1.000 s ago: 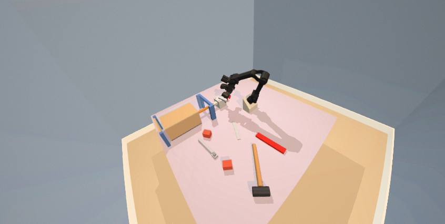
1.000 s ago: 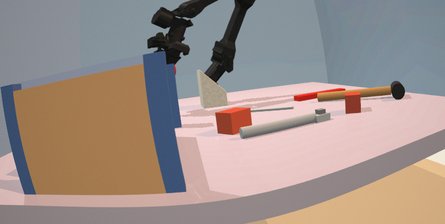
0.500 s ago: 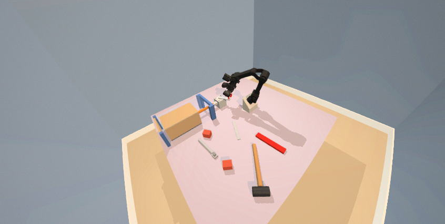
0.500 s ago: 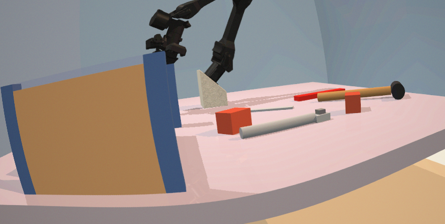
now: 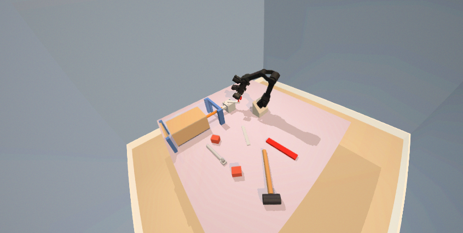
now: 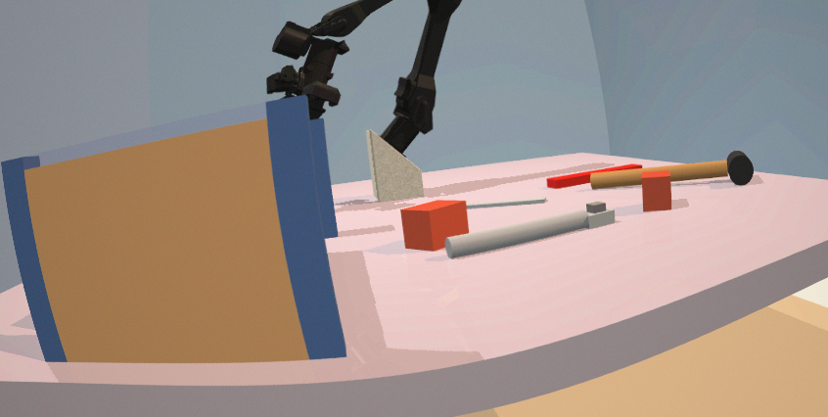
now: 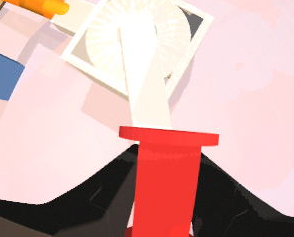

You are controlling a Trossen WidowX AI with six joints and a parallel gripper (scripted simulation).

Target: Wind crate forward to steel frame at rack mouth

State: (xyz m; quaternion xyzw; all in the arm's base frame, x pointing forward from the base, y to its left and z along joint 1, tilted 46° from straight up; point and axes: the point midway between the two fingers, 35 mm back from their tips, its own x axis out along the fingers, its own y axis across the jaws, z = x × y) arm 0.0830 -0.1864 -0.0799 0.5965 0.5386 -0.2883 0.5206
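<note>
My gripper tip is 3 cm above the pale crank arm, 2 cm to the left of it and 2 cm short of it. Round my gripper tip: red knob 2 cm to the left; then pale winch 10 cm below, 8 cm to the right, 3 cm ahead; then blue frame 21 cm ahead, 9 cm to the right, 3 cm below.
</note>
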